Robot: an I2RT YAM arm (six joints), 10 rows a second.
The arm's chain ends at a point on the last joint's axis. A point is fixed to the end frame.
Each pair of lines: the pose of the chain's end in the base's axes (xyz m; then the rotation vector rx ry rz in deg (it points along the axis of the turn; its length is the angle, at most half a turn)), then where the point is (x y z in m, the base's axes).
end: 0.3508, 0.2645, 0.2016, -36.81, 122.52, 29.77
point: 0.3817 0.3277 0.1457
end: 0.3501, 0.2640, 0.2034, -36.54, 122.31, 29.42
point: 0.3816 0.3269 0.1476
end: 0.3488, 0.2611, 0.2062, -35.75, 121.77, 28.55
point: 0.3820 0.3235 0.1508
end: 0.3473, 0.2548, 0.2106, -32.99, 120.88, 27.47
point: 0.3842 0.3164 0.1566
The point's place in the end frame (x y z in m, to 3 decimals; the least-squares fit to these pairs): 0.012 0.023 0.086
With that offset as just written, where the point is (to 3 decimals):
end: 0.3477, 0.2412, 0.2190, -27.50, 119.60, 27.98
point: 0.389 0.303 0.169
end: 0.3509, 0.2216, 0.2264, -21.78, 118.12, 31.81
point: 0.395 0.286 0.182
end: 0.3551, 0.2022, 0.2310, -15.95, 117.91, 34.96
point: 0.402 0.267 0.191
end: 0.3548, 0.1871, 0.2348, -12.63, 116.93, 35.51
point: 0.404 0.252 0.197
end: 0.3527, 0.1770, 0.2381, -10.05, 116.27, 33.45
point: 0.406 0.239 0.201
